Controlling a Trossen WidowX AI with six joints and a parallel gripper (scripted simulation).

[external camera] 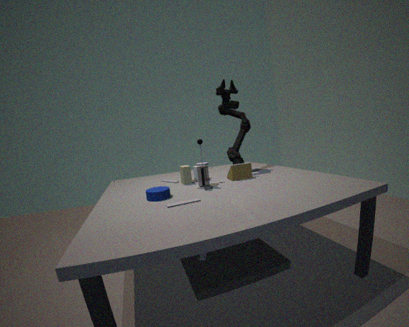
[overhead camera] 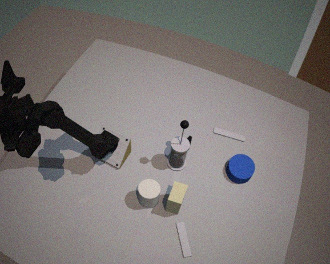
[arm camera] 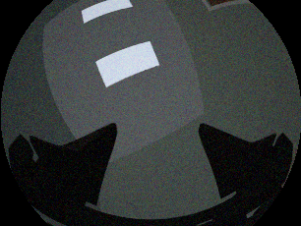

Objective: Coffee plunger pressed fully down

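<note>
The coffee press is 320 mm ahead of my gripper tip, 430 mm to the left of it and 580 mm below it. Round my gripper tip: blue disc: 570 mm ahead, 520 mm to the left, 680 mm below.
</note>
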